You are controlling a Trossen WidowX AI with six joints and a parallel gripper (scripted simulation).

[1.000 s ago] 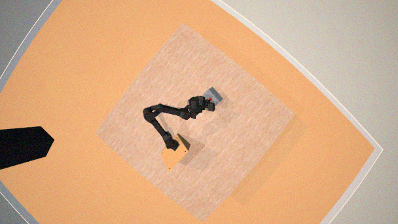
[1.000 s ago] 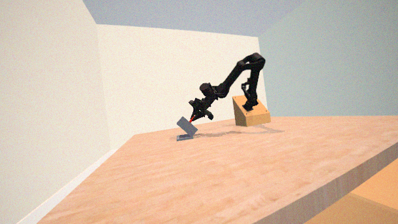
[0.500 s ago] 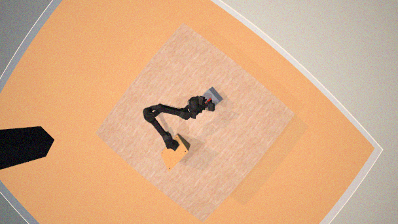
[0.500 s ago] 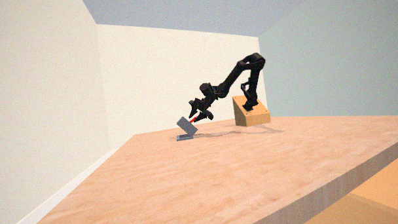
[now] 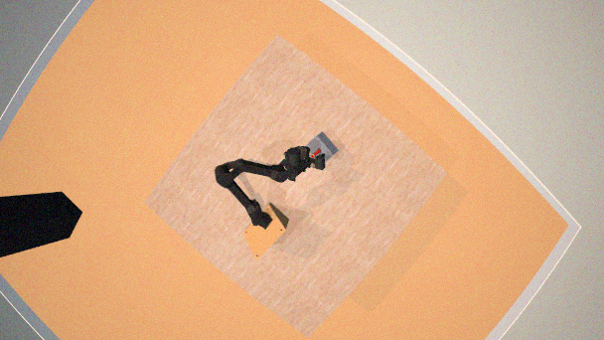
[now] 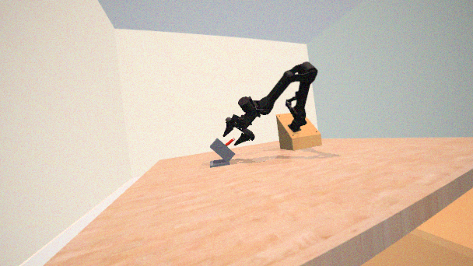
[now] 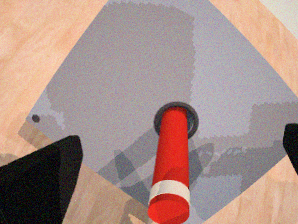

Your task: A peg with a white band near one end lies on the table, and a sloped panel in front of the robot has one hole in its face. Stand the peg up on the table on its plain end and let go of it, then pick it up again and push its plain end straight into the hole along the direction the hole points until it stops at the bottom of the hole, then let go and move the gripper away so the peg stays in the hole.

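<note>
The peg lies 1 cm behind my gripper tip. Also, from my gripper tip: grey sloped panel: 4 cm ahead, 1 cm to the right, 4 cm below.
</note>
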